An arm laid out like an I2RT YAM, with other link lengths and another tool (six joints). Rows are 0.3 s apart.
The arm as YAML. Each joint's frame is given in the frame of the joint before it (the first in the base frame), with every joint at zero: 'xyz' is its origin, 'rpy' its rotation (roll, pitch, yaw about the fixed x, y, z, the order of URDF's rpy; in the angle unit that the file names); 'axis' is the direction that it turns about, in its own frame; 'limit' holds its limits. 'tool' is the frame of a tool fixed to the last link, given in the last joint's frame.
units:
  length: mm
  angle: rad
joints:
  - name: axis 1
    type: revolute
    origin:
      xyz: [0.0, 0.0, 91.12]
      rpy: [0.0, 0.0, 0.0]
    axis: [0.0, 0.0, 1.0]
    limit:
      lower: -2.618
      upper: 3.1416
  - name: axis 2
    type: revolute
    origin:
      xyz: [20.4, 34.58, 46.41]
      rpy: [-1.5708, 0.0, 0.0]
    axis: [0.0, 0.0, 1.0]
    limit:
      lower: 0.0
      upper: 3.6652
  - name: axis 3
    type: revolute
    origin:
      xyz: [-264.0, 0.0, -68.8]
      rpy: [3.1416, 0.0, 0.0]
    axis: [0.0, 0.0, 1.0]
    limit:
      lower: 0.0
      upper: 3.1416
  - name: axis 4
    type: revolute
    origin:
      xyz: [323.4, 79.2, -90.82]
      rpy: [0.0, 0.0, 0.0]
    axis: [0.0, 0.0, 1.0]
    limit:
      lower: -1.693
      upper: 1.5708
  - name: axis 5
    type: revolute
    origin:
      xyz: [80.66, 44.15, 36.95]
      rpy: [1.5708, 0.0, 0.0]
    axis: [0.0, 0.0, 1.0]
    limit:
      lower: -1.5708
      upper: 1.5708
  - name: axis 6
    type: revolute
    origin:
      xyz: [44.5, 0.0, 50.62]
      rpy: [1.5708, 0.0, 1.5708]
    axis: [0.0, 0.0, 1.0]
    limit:
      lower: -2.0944
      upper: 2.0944
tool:
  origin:
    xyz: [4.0, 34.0, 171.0]
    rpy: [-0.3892, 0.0, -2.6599]
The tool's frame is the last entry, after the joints.
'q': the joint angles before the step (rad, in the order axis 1, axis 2, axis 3, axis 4, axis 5, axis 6). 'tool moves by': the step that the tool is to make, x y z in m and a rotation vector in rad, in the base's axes. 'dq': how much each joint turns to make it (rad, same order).
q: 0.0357 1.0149 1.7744 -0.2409 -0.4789 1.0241
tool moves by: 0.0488 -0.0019 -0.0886 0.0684 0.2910 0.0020
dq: -0.0001 -0.0259 -0.1526 -0.1251 0.0281 0.0820
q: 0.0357 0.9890 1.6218 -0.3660 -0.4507 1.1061
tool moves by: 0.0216 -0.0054 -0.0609 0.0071 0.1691 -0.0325
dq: 0.0000 -0.0169 -0.0872 -0.0953 0.0343 0.0077
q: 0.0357 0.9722 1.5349 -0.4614 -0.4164 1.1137
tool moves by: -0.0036 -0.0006 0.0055 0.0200 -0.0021 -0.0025
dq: 0.0002 -0.0053 0.0060 0.0001 0.0048 0.0213
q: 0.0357 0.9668 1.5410 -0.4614 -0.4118 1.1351
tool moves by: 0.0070 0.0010 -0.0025 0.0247 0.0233 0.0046
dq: -0.0002 0.0191 0.0054 0.0026 -0.0021 0.0283
